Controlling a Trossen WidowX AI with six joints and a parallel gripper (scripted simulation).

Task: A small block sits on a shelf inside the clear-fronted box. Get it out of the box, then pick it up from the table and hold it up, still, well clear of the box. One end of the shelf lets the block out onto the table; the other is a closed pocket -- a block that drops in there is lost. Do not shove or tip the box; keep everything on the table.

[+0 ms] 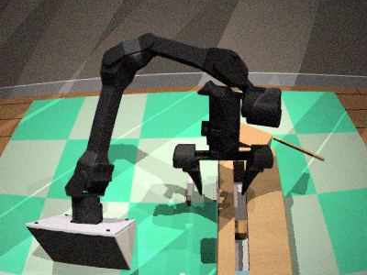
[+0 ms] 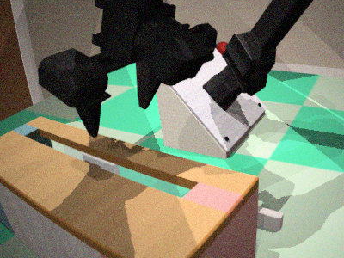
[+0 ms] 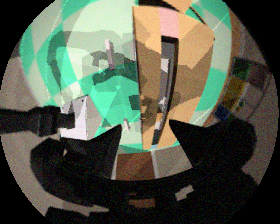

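Now: gripper tip 3 cm short of the small tan block, 5 cm to the left of it and 7 cm above it. From my gripper tip the other things lie so: thin brown stick: 29 cm ahead, 27 cm to the left, 16 cm below; then wooden box: 3 cm ahead, 3 cm to the right, 10 cm below.
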